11 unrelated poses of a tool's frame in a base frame.
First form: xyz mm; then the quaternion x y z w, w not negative.
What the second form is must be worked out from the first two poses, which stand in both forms.
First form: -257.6 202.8 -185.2 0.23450 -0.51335 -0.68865 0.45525
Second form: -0.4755 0.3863 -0.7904 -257.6; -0.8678 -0.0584 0.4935 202.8; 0.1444 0.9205 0.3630 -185.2; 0 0 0 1
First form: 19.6 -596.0 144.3 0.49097 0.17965 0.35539 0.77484
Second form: 0.6828 -0.3743 0.6274 19.6; 0.7271 0.2653 -0.6332 -596.0; 0.0706 0.8885 0.4534 144.3; 0 0 0 1
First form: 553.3 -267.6 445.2 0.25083 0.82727 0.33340 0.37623
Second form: -0.5911 0.1641 0.7897 553.3; 0.6659 0.6519 0.3629 -267.6; -0.4552 0.7404 -0.4946 445.2; 0 0 0 1
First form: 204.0 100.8 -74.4 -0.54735 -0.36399 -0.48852 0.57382
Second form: 0.2577 0.9591 0.1171 204.0; -0.1622 -0.0765 0.9838 100.8; 0.9525 -0.2725 0.1358 -74.4; 0 0 0 1
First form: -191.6 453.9 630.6 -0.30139 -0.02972 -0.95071 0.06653
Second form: -0.8095 0.1444 0.5691 -191.6; -0.1086 -0.9894 0.0966 453.9; 0.5770 0.0164 0.8166 630.6; 0 0 0 1
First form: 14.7 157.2 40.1 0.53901 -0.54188 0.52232 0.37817
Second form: -0.1329 -0.9792 0.1532 14.7; -0.1891 -0.1267 -0.9737 157.2; 0.9729 -0.1584 -0.1683 40.1; 0 0 0 1
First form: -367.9 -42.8 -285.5 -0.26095 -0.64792 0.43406 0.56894
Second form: -0.2164 -0.1558 -0.9638 -367.9; 0.8321 0.4870 -0.2655 -42.8; 0.5107 -0.8594 0.0242 -285.5; 0 0 0 1
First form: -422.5 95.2 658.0 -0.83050 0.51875 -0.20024 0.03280
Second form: 0.3816 -0.8485 0.3666 -422.5; -0.8748 -0.4596 -0.1533 95.2; 0.2986 -0.2622 -0.9177 658.0; 0 0 0 1
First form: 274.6 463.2 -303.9 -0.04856 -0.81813 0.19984 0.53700
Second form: -0.4185 -0.1352 -0.8981 274.6; 0.2941 0.9154 -0.2748 463.2; 0.8593 -0.3791 -0.3434 -303.9; 0 0 0 1
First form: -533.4 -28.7 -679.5 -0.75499 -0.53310 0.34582 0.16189
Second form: 0.1924 0.6930 -0.6948 -533.4; 0.9169 -0.3792 -0.1243 -28.7; -0.3496 -0.6132 -0.7084 -679.5; 0 0 0 1
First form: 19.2 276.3 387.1 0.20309 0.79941 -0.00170 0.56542
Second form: -0.2781 0.3266 0.9033 19.2; 0.3228 0.9175 -0.2324 276.3; -0.9047 0.2269 -0.3606 387.1; 0 0 0 1
